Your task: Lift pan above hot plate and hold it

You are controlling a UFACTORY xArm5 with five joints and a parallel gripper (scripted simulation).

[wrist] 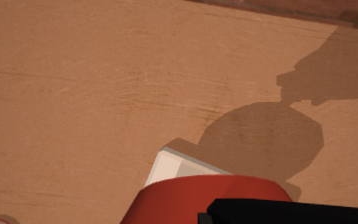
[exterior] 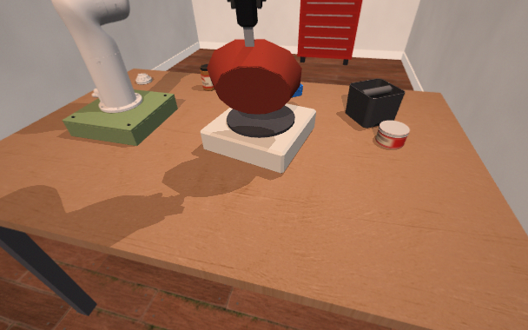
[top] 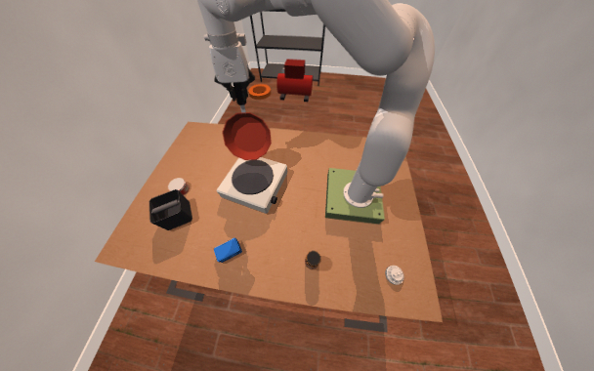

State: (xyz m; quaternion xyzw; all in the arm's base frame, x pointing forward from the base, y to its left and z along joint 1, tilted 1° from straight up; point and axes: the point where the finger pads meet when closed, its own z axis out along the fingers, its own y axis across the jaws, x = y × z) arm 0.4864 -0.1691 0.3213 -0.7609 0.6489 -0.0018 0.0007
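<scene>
My hand is 2 cm to the right of the red pan and 10 cm above it. Also, from my hand: blue block (1 cm ahead, 46 cm to the left, 35 cm below); hot plate (4 cm behind, 15 cm to the left, 34 cm below); white disc (62 cm behind, 47 cm to the left, 36 cm below).
</scene>
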